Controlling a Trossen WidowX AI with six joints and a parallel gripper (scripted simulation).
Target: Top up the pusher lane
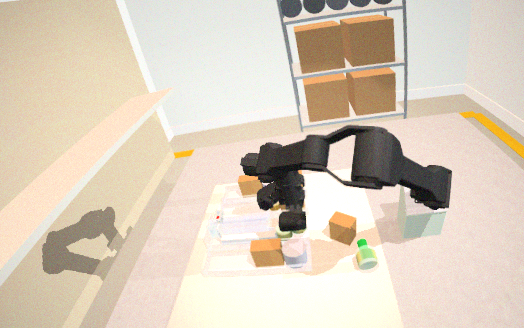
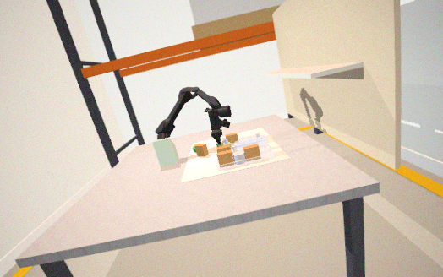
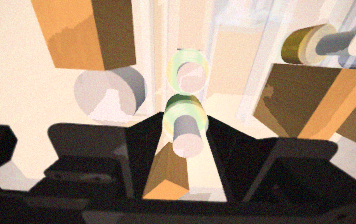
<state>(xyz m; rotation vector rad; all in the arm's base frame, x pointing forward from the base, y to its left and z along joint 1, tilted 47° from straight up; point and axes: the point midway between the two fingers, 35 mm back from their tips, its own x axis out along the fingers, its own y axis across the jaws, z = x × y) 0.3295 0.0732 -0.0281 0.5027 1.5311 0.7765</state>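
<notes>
My gripper tip is 150 mm short of the clear sprung lane and 40 mm above it. The rest, counted from my gripper tip: red mark (230 mm ahead, 10 mm above).
</notes>
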